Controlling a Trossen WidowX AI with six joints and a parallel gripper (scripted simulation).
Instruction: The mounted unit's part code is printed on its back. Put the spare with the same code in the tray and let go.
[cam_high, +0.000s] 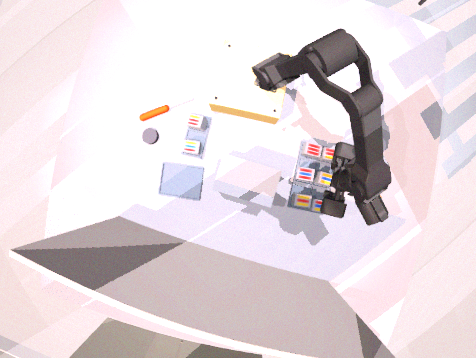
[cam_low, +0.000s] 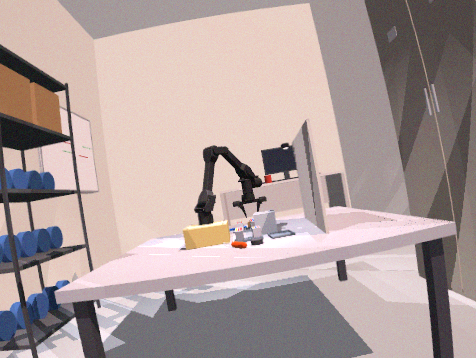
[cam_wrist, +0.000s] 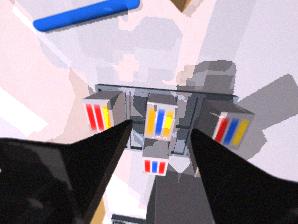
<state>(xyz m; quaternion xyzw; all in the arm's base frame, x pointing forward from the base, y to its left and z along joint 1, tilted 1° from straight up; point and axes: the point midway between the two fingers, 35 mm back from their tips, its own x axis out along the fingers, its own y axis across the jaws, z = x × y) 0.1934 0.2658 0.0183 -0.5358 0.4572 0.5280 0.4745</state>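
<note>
My gripper tip is now 3 cm above the grey spare. Also, from my gripper tip: dark round puck 54 cm to the right, 7 cm ahead, 6 cm below; white upright panel 32 cm ahead, 20 cm to the right, 16 cm above; blue-grey tray 40 cm to the right, 16 cm ahead, 6 cm below.
</note>
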